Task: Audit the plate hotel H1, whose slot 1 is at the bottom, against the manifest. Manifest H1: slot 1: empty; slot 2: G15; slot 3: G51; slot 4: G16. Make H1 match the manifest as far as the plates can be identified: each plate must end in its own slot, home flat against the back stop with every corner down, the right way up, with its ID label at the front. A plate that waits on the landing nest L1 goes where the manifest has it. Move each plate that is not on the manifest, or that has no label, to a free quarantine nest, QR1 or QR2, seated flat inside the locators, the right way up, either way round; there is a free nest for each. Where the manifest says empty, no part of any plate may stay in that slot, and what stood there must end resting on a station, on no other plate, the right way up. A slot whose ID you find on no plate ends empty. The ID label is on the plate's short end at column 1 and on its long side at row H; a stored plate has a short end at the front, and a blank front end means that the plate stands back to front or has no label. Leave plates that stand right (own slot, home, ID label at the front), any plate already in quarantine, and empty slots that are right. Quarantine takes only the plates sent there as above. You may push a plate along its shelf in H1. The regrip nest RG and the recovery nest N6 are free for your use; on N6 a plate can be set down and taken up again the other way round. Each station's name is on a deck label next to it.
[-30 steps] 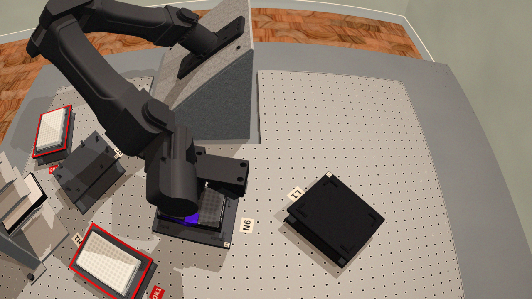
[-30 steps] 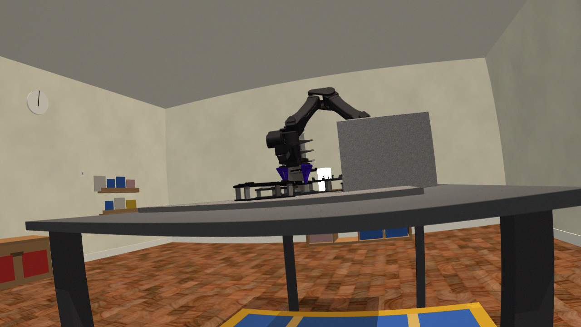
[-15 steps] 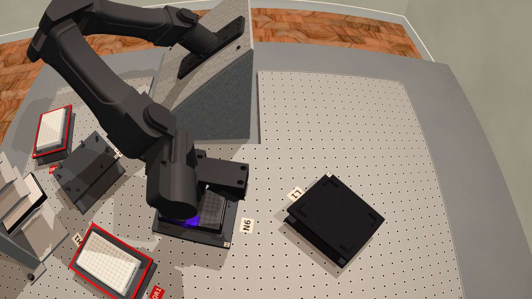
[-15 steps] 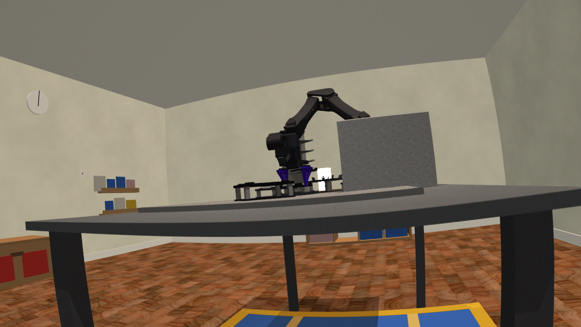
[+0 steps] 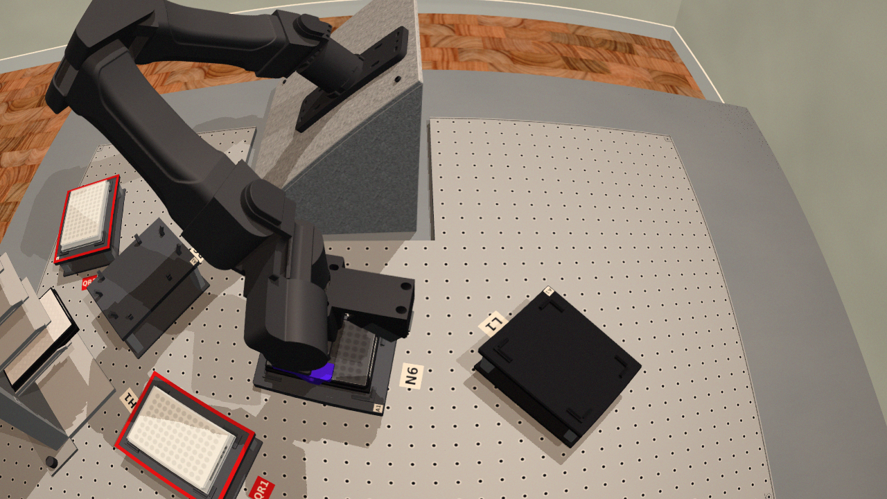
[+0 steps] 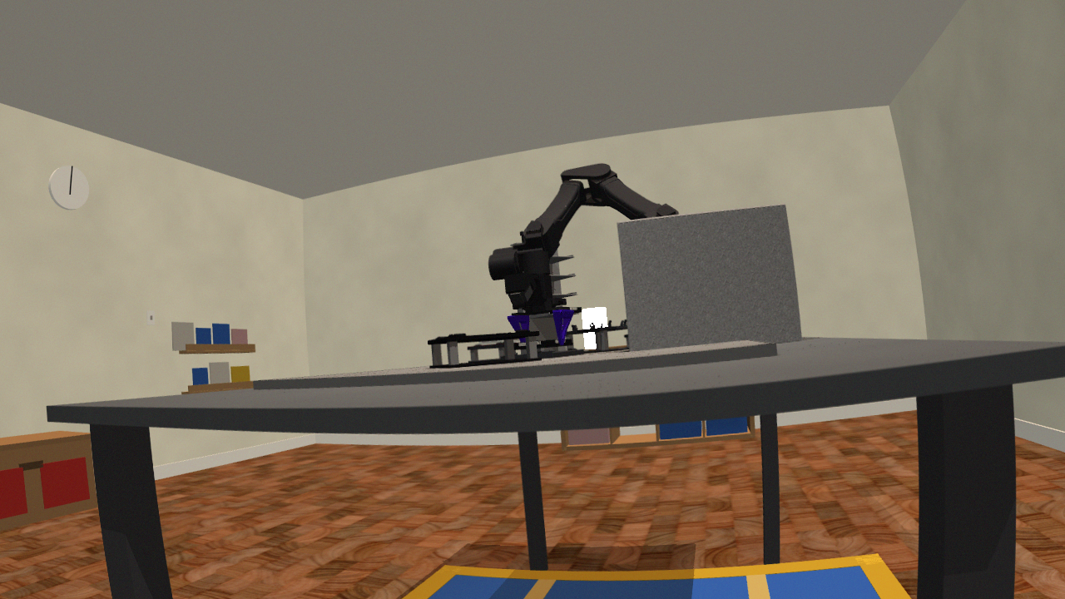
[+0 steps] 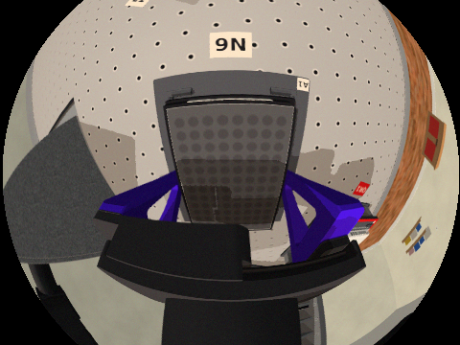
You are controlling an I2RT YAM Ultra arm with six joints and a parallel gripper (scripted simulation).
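My gripper is now 30 mm above the recovery nest N6. The rest, counted from my hand: QR1 label: 190 mm ahead, 70 mm to the right, 30 mm below; quarantine nest QR1: 150 mm ahead, 170 mm to the right; N6 deck label: 20 mm ahead, 100 mm to the left, 30 mm below.
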